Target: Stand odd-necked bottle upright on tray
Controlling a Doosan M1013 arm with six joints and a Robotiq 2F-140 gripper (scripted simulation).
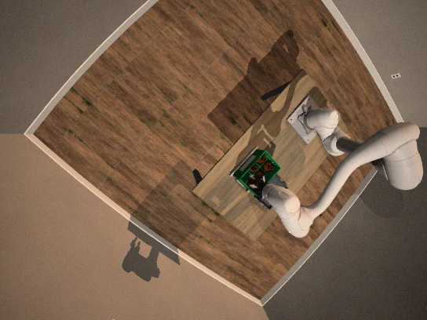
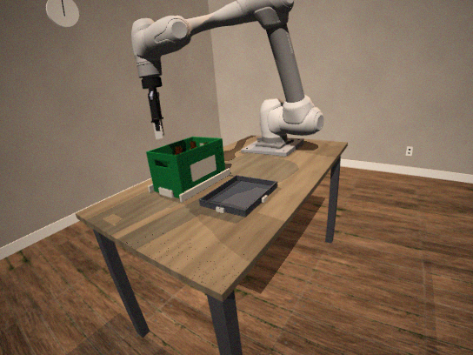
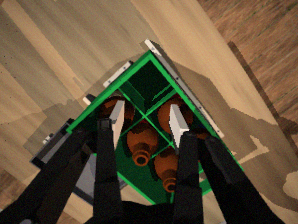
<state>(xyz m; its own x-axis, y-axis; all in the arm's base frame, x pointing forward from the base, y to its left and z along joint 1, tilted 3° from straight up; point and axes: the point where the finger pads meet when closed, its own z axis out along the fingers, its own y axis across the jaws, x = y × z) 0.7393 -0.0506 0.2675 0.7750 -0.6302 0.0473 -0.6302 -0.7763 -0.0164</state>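
The green crate lies 170 mm below my hand, 90 mm behind it and 30 mm to the left of it. Round my hand: dark grey tray 310 mm to the left, 250 mm below, 110 mm behind.
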